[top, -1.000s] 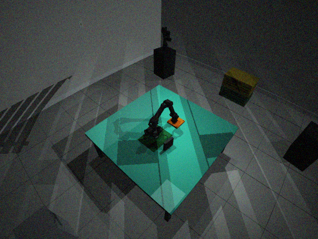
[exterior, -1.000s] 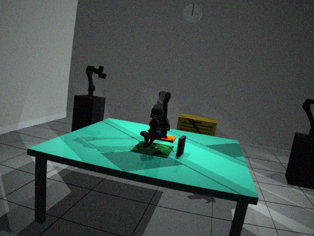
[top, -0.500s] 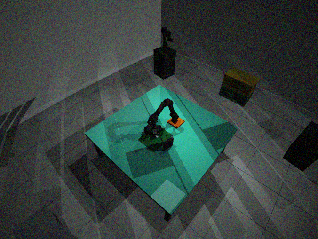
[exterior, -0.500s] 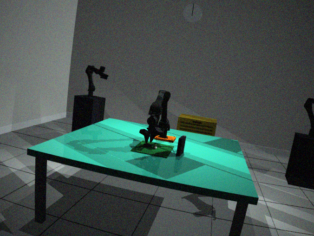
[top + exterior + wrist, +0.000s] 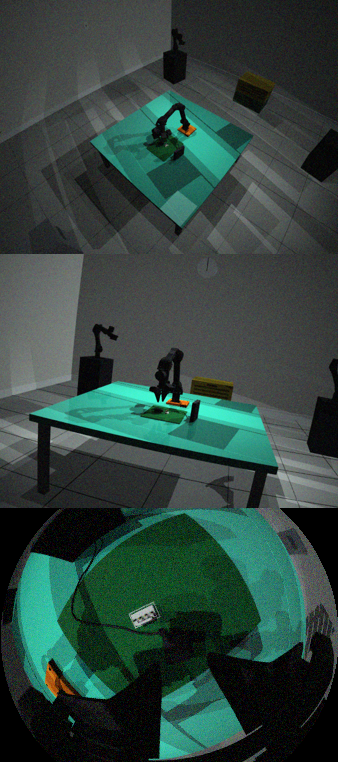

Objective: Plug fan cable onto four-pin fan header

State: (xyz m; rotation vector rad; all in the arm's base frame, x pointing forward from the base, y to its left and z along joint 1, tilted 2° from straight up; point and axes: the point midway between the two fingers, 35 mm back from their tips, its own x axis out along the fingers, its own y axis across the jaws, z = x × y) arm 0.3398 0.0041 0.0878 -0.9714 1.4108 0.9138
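Right now the dark fan plug is 1 cm to the right of my gripper tip and 6 cm below it. Round my gripper tip: black fan 3 cm behind, 22 cm to the left, 1 cm below; then green board 1 cm behind, 4 cm to the left, 9 cm below.
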